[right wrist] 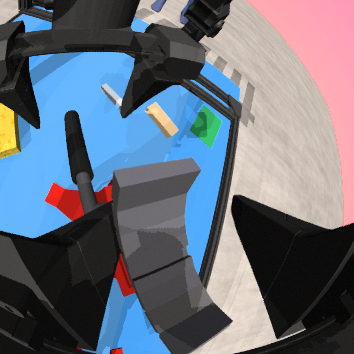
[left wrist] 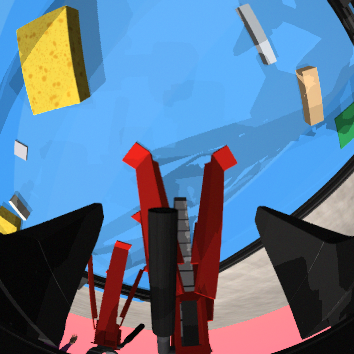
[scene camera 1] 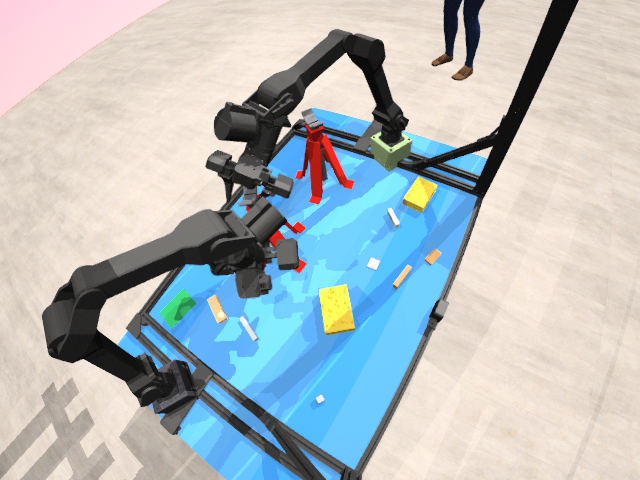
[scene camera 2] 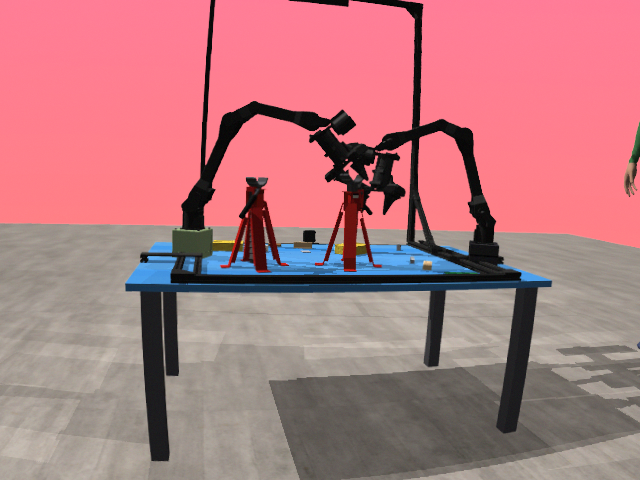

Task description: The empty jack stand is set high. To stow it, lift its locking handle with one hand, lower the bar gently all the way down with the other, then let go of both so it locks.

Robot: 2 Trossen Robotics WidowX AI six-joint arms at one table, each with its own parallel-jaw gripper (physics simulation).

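A red jack stand (scene camera 2: 349, 227) (left wrist: 214, 215) stands upright under both grippers. Its grey saddle (scene camera 2: 354, 182) (right wrist: 152, 215) sits low, just above the red column. Its toothed grey bar (left wrist: 181, 220) reaches down between the legs. Its black locking handle (left wrist: 162, 270) (right wrist: 77, 150) slants down and outward. My left gripper (left wrist: 181, 213) (right wrist: 80, 119) is open, with the handle between its spread fingers and visible space on both sides. My right gripper (right wrist: 180, 203) is open around the saddle; its left-hand finger overlaps the saddle's edge in the right wrist view, and contact there cannot be told.
A second red jack stand (scene camera 1: 315, 170) (scene camera 2: 255, 227) stands near the right arm. Yellow sponges (scene camera 1: 336, 310) (scene camera 1: 419, 194), a tan block (scene camera 1: 217, 308), a white stick (scene camera 1: 248, 328) and a green patch (scene camera 1: 177, 308) lie on the blue table. Black frame rails run along its edges.
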